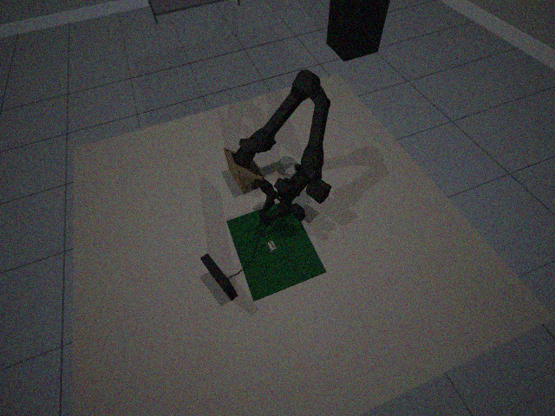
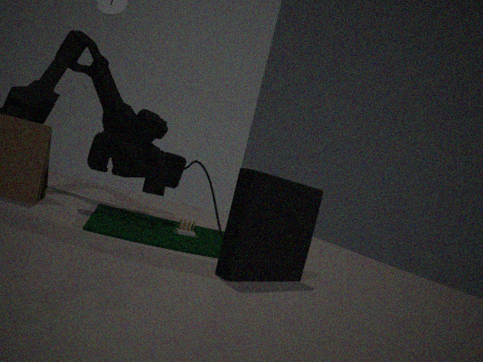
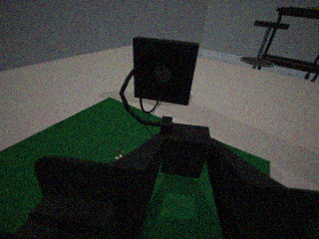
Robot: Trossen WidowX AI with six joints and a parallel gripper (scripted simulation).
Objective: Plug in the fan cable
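Right now my gripper tip is 7 cm short of the white four-pin fan header and 9 cm above it. From my gripper tip the other things lie so: green board 6 cm ahead, 10 cm below; black fan 12 cm ahead, 18 cm to the right, 3 cm below; black plug 1 cm below.
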